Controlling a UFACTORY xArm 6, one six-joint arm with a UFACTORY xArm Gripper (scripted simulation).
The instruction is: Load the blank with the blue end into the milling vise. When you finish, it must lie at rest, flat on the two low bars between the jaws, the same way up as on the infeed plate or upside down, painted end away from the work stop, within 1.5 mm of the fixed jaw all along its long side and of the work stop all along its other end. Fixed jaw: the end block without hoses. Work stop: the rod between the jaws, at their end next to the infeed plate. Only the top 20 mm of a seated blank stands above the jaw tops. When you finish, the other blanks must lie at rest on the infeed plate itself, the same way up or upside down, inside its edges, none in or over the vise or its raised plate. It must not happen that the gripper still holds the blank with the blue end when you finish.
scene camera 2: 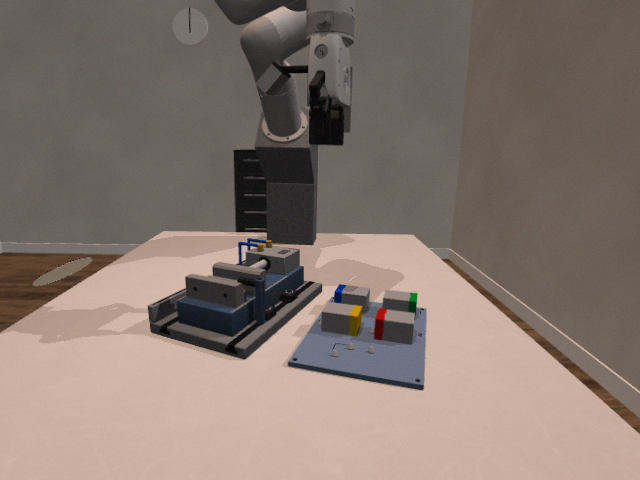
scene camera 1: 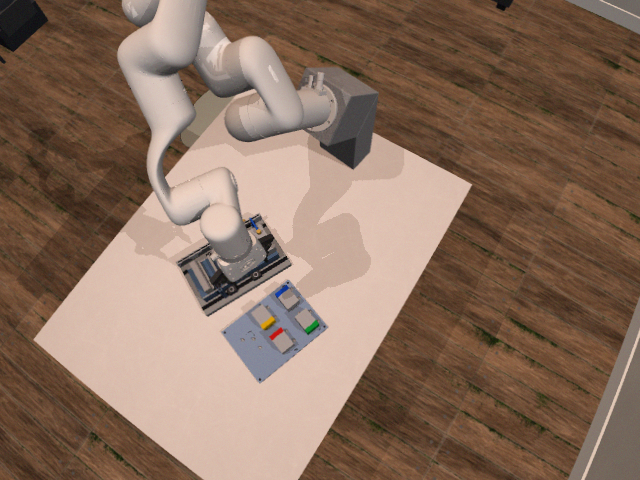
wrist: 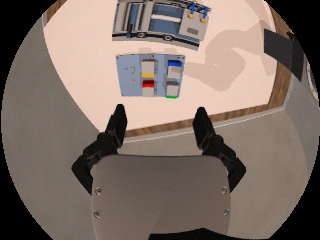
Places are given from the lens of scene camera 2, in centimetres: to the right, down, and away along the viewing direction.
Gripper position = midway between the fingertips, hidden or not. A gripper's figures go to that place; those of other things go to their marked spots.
gripper (scene camera 2: 327,144): 1, -16, 62
red-ended blank (scene camera 2: 395,326): 12, 14, 59
yellow-ended blank (scene camera 2: 345,319): 4, 13, 61
blue-grey infeed plate (scene camera 2: 398,364): 11, 18, 53
